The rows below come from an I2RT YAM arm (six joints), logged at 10 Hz.
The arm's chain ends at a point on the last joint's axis. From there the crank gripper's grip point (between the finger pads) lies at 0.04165 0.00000 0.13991 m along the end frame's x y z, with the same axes.
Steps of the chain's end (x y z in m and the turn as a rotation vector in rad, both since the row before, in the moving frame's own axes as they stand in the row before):
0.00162, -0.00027, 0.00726, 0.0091, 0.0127, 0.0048
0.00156, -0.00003, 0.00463, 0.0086, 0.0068, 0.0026
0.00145, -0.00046, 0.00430, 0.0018, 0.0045, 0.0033
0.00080, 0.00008, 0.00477, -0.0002, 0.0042, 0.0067
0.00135, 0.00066, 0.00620, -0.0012, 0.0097, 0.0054
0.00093, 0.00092, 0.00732, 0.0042, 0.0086, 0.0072
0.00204, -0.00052, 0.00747, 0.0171, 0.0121, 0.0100
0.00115, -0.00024, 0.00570, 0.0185, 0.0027, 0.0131
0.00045, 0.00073, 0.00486, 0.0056, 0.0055, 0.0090
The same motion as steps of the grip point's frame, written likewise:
0.00340, -0.00134, 0.00671, 0.0091, 0.0127, 0.0048
0.00251, -0.00112, 0.00434, 0.0086, 0.0068, 0.0026
0.00208, -0.00057, 0.00411, 0.0018, 0.0045, 0.0033
0.00139, 0.00039, 0.00459, -0.0002, 0.0042, 0.0067
0.00270, 0.00106, 0.00579, -0.0012, 0.0097, 0.0054
0.00213, 0.00064, 0.00696, 0.0042, 0.0086, 0.0072
0.00374, -0.00248, 0.00694, 0.0171, 0.0121, 0.0100
0.00154, -0.00228, 0.00557, 0.0185, 0.0027, 0.0131
0.00122, 0.00033, 0.00463, 0.0056, 0.0055, 0.0090

